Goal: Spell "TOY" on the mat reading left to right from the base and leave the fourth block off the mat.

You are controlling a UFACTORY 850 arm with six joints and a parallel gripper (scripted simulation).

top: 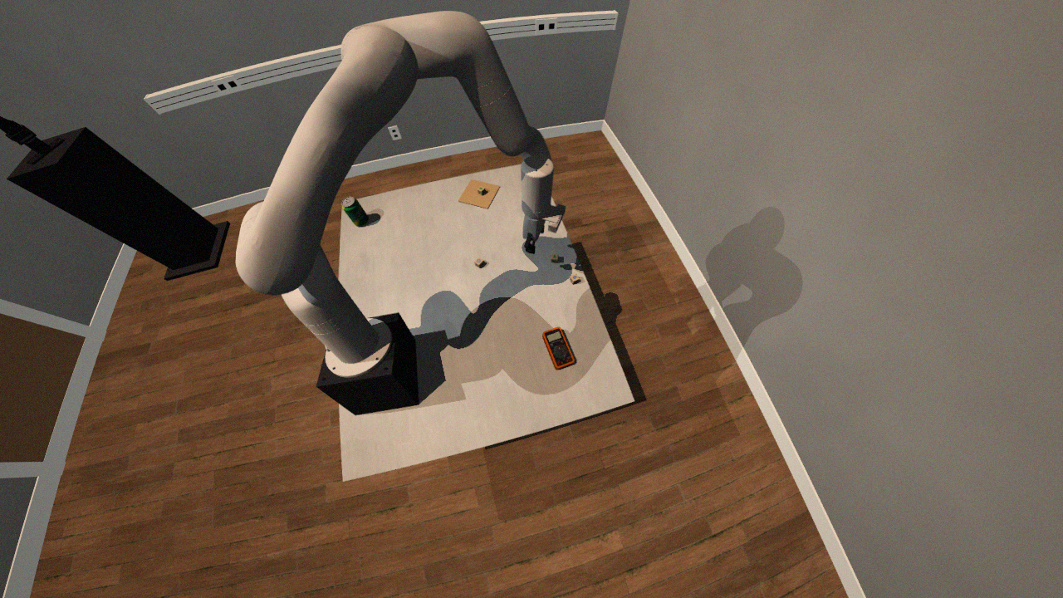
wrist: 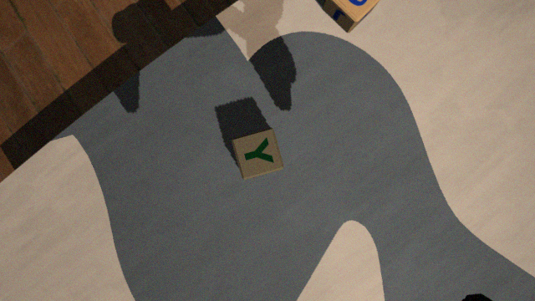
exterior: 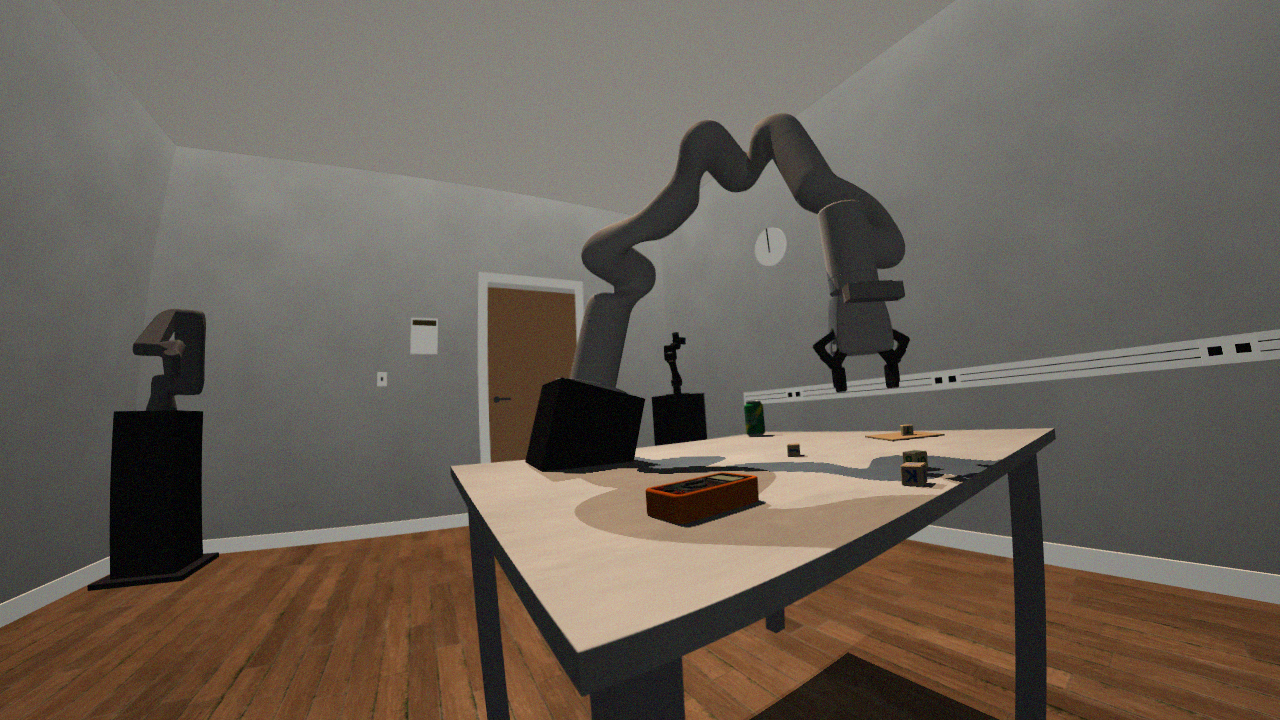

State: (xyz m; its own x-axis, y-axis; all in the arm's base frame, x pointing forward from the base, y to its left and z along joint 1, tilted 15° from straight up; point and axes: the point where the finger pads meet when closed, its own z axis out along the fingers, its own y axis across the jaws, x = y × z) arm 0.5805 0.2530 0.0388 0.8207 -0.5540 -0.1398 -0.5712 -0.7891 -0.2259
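Now: hand 400 mm to the right of the block, 130 mm past it and 120 mm above it. From my hand the other things lie so: orange multimeter (350 mm to the right, 120 mm below, 10 mm behind); then green soda can (660 mm behind, 390 mm to the left, 70 mm below); then tan square mat (400 mm to the left, 140 mm behind, 130 mm below).
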